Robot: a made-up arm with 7 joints. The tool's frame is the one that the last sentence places.
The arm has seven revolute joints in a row. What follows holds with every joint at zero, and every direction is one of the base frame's. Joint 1 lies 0.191 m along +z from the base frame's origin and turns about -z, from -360 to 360 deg. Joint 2 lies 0.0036 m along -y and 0.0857 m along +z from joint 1 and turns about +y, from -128.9 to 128.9 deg. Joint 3 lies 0.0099 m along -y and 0.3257 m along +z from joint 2 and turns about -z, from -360 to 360 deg. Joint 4 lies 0.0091 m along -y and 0.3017 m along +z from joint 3 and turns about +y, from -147.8 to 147.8 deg. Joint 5 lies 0.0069 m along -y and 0.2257 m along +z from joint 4 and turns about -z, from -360 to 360 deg. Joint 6 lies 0.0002 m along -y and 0.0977 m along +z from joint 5 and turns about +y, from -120.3 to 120.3 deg. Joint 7 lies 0.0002 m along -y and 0.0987 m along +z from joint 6 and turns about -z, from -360 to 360 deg. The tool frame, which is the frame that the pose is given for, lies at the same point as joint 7; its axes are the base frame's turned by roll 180, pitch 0 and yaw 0 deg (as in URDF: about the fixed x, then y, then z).
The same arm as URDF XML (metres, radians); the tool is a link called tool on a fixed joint. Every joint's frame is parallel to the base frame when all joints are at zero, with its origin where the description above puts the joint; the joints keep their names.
<robot name="arm">
<joint name="joint 1" type="revolute"><parent link="base"/><child link="link1"/><origin xyz="0.0000 0.0000 0.1910" rpy="0.0000 0.0000 0.0000"/><axis xyz="0 0 -1"/><limit lower="-6.2832" upper="6.2832"/></joint>
<joint name="joint 2" type="revolute"><parent link="link1"/><child link="link2"/><origin xyz="0.0000 -0.0036 0.0857" rpy="0.0000 0.0000 0.0000"/><axis xyz="0 1 0"/><limit lower="-2.2497" upper="2.2497"/></joint>
<joint name="joint 3" type="revolute"><parent link="link2"/><child link="link3"/><origin xyz="0.0000 -0.0099 0.3257" rpy="0.0000 0.0000 0.0000"/><axis xyz="0 0 -1"/><limit lower="-6.2832" upper="6.2832"/></joint>
<joint name="joint 4" type="revolute"><parent link="link3"/><child link="link4"/><origin xyz="0.0000 -0.0091 0.3017" rpy="0.0000 0.0000 0.0000"/><axis xyz="0 1 0"/><limit lower="-2.5796" upper="2.5796"/></joint>
<joint name="joint 5" type="revolute"><parent link="link4"/><child link="link5"/><origin xyz="0.0000 -0.0069 0.2257" rpy="0.0000 0.0000 0.0000"/><axis xyz="0 0 -1"/><limit lower="-6.2832" upper="6.2832"/></joint>
<joint name="joint 6" type="revolute"><parent link="link5"/><child link="link6"/><origin xyz="0.0000 -0.0002 0.0977" rpy="0.0000 0.0000 0.0000"/><axis xyz="0 1 0"/><limit lower="-2.0996" upper="2.0996"/></joint>
<joint name="joint 7" type="revolute"><parent link="link6"/><child link="link7"/><origin xyz="0.0000 -0.0002 0.0987" rpy="0.0000 0.0000 0.0000"/><axis xyz="0 0 -1"/><limit lower="-6.2832" upper="6.2832"/></joint>
<joint name="tool_fixed" type="fixed"><parent link="link7"/><child link="tool"/><origin xyz="0.0000 0.0000 0.0000" rpy="3.1416 0.0000 0.0000"/></joint>
<link name="base"/>
<link name="link1"/>
<link name="link2"/>
<link name="link3"/>
<link name="link4"/>
<link name="link5"/>
<link name="link6"/>
<link name="link7"/>
<link name="tool"/>
</robot>

